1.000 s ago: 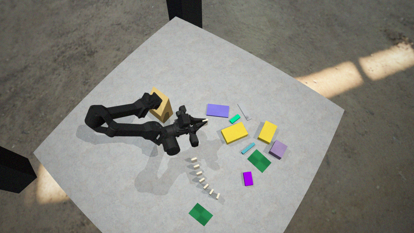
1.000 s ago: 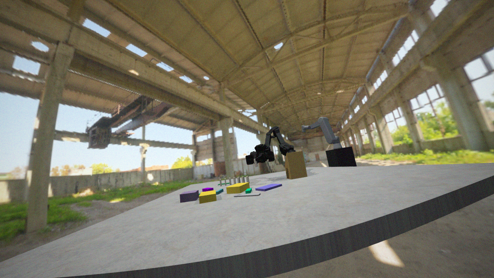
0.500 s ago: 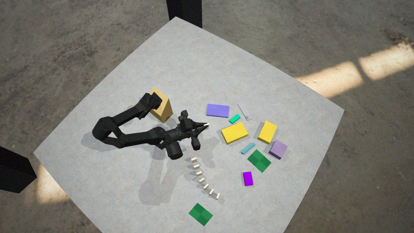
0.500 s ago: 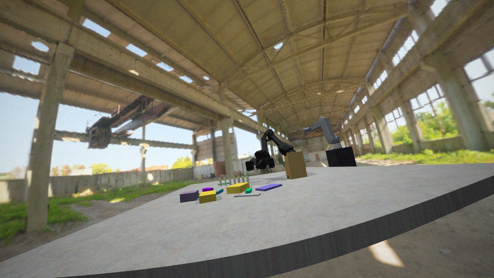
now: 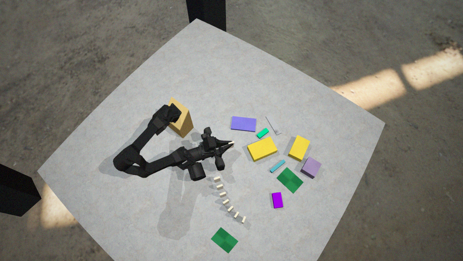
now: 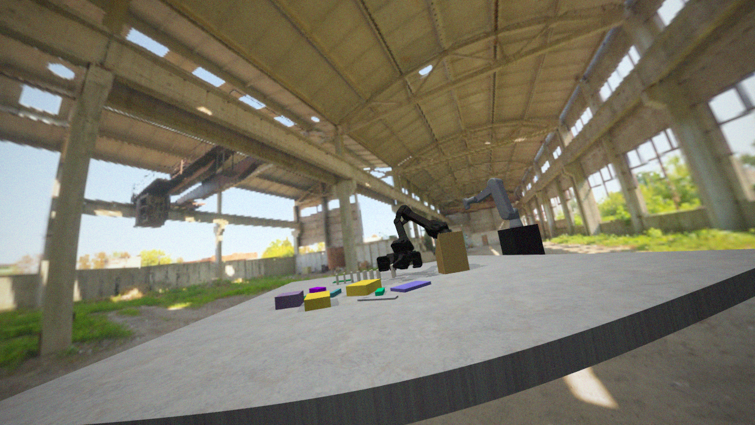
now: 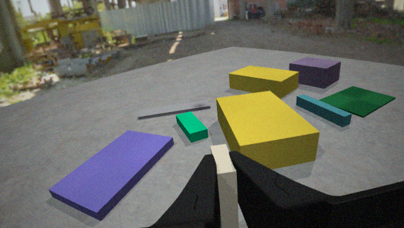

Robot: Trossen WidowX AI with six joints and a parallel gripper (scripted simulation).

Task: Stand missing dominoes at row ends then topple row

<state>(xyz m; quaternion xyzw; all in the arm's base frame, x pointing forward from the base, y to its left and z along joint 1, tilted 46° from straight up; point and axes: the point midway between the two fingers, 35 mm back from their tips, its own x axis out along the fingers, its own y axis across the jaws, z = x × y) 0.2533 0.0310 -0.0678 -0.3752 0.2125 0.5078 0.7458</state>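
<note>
The purple slab lies 50 mm behind my gripper tip, 120 mm to the left of it and 60 mm below it. Round my gripper tip: grey strip (50 mm ahead, 220 mm to the left, 60 mm below); small green block (50 mm ahead, 150 mm to the left, 60 mm below); teal bar (200 mm ahead, 80 mm to the left, 60 mm below).
</note>
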